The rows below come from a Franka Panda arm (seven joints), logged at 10 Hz.
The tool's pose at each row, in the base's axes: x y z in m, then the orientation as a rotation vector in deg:
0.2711 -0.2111 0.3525 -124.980 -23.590 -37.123
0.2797 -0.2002 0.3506 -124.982 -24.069 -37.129
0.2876 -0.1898 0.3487 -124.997 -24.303 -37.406
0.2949 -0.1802 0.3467 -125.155 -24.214 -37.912
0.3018 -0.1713 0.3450 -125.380 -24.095 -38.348
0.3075 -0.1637 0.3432 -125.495 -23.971 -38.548
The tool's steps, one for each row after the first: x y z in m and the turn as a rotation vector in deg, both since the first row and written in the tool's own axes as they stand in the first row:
0.0067 -0.0014 0.0122 0.038 -0.160 -0.346
0.0129 -0.0029 0.0238 -0.041 -0.065 -0.618
0.0184 -0.0041 0.0346 -0.353 0.243 -0.750
0.0237 -0.0052 0.0447 -0.707 0.494 -0.838
0.0279 -0.0060 0.0533 -0.887 0.629 -0.829

